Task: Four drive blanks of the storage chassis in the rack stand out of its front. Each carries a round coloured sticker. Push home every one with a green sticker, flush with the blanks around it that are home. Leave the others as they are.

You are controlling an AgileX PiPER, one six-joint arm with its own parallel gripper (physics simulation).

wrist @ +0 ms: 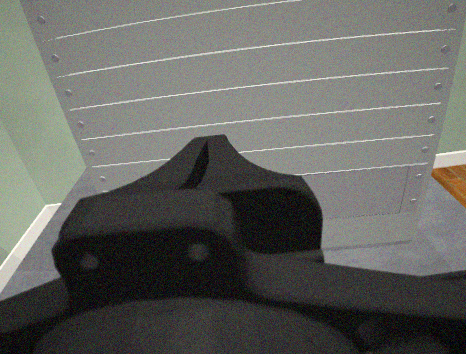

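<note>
My gripper (212, 157) is shut, its dark fingertips together at the middle of the wrist view, with no thing seen between them. It is in front of the lower part of the rack (250, 95), whose grey front panels are parted by thin white lines, with round screws down both sides. The gripper hides part of the lower panels. The drive blanks, their coloured stickers and the storage chassis do not show in this view.
A grey floor (440, 225) lies at the rack's foot. A pale green wall (35, 125) with a white skirting board (30, 237) stands at the left. A brown wooden surface (452, 182) shows at the right edge.
</note>
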